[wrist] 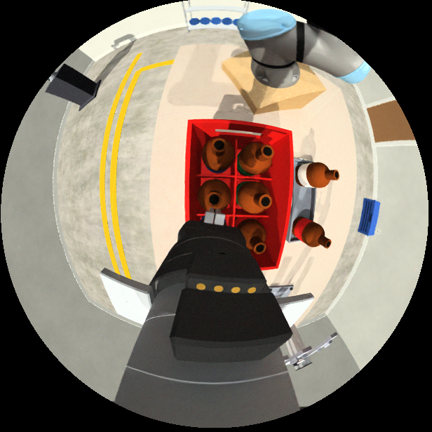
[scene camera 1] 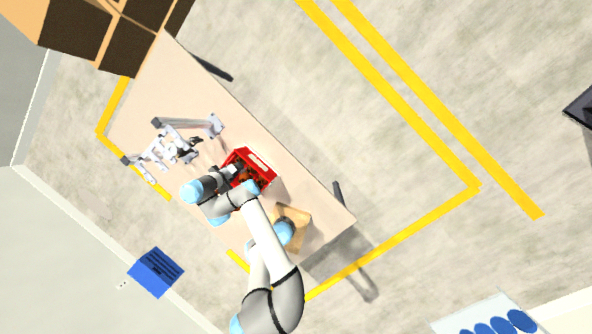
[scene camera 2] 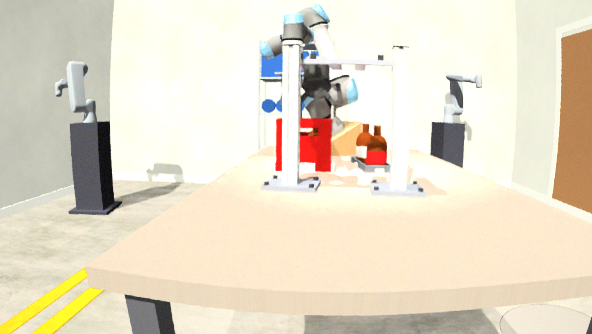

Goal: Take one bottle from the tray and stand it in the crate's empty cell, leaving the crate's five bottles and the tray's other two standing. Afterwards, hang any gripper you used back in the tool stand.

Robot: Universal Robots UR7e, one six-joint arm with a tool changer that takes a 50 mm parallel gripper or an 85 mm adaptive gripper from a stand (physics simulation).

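Places are measured from the arm's base along level axes (x left, y back, z up), in metres.
Pixels of known places: arm's base, origin of its link: (scene camera 2: 331, 132).
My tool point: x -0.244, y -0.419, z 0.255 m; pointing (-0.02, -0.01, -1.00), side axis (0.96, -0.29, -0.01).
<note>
For each thing: its top centre in the pictures, then the offset to it from my tool point.
- red crate, centre of its top: (scene camera 2: 304, 118) (scene camera 1: 243, 176) dx +0.053, dy +0.036, dz -0.181 m
- red-label bottle, centre of its top: (scene camera 2: 377, 125) dx +0.292, dy -0.103, dz -0.196 m
My gripper (wrist: 214, 218) (scene camera 1: 234, 169) is over the red crate (wrist: 189, 170) (scene camera 2: 324, 150), its two fingers drawn together with no bottle between them. In the wrist view, five brown bottles show standing in crate cells: one at the far left (wrist: 218, 156), one at the far right (wrist: 254, 157), one at the middle left (wrist: 211, 192), one at the middle right (wrist: 251, 196) and one at the near right (wrist: 253, 235). The near left cell is hidden by the gripper body. On the grey tray (wrist: 302, 200), a white-label bottle (wrist: 315, 174) and a red-label bottle (wrist: 309, 232) (scene camera 2: 376, 150) stand upright.
The tool stand (scene camera 2: 399, 120) (scene camera 1: 187, 122) is on the table beyond the crate, and a dark gripper (scene camera 1: 188, 152) hangs in it. The arm's wooden base block (wrist: 305, 95) is at the crate's other end. Cardboard boxes (scene camera 1: 75, 30) show near the table's far end.
</note>
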